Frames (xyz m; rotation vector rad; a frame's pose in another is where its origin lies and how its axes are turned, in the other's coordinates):
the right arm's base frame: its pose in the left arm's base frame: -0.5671 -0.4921 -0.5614 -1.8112 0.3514 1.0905
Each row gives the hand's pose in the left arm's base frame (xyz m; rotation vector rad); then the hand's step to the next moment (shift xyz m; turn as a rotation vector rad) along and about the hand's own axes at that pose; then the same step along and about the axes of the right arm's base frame.
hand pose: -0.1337 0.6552 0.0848 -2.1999 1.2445 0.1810
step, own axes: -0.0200 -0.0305 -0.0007 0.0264 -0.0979 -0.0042
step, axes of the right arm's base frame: -0.0040 -0.0344 0.0115 0.0276 -0.0885 -0.0412
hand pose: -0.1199 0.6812 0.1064 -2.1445 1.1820 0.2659
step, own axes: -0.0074 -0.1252 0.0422 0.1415 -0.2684 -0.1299
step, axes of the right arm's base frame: 0.0516 -0.1216 0.0075 0.0167 -0.2300 -0.2361
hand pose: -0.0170 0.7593 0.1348 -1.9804 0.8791 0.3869
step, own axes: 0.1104 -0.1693 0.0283 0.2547 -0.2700 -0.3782
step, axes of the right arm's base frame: 0.0984 -0.1596 -0.0807 -0.0595 -0.1826 -0.4939
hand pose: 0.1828 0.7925 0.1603 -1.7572 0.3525 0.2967
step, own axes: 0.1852 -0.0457 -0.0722 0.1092 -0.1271 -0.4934
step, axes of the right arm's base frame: 0.1015 -0.0747 -0.1604 -0.1542 0.0315 -0.4967
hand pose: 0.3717 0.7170 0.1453 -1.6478 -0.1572 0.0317
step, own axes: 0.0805 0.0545 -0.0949 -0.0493 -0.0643 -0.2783
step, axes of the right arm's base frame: 0.0665 0.0065 -0.1183 -0.1386 0.1038 -0.2324
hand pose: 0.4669 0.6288 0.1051 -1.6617 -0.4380 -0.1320
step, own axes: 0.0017 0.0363 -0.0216 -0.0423 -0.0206 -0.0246
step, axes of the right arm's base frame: 0.0292 0.0176 -0.0250 -0.0371 0.0376 -0.0052
